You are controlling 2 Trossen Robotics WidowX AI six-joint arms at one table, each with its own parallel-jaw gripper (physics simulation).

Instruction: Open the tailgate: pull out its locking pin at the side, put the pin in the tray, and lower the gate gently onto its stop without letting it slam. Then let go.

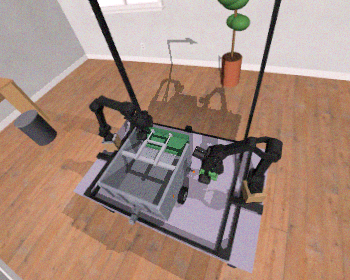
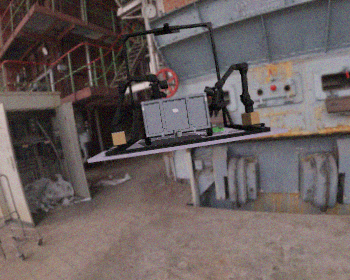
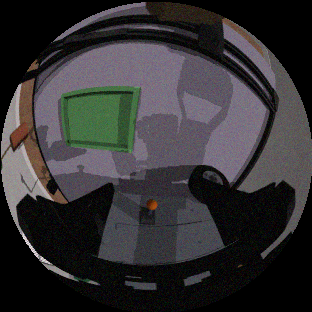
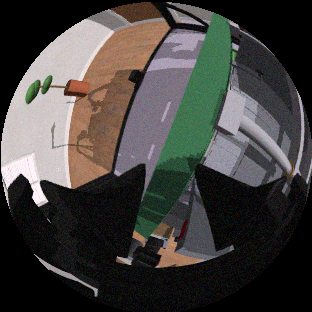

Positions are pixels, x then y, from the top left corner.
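Distance of a green tailgate [image 1: 176, 144] from the lens: the tailgate is 1.12 m from the lens.
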